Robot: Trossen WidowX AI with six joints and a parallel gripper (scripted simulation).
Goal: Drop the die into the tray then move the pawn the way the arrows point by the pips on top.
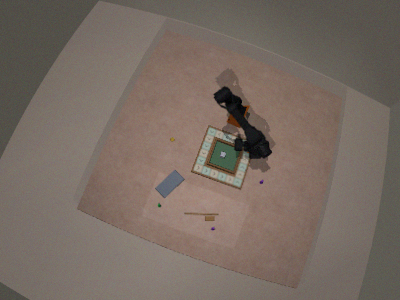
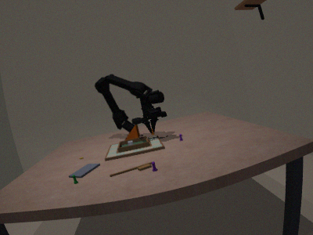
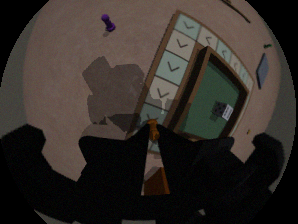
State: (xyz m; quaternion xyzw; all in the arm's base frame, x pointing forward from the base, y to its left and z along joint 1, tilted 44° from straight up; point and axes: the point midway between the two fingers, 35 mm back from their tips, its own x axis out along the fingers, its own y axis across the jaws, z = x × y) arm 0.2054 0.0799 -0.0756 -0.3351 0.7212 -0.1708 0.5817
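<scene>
Now: the green dice tray 70 mm ahead of my gripper tip, 110 mm to the right of it and 40 mm below it. The rest, counted from my gripper tip: orange pawn: 10 mm above; then pale die: 70 mm ahead, 130 mm to the right, 20 mm below; then yellow piece: 70 mm ahead, 420 mm to the right, 40 mm below.
</scene>
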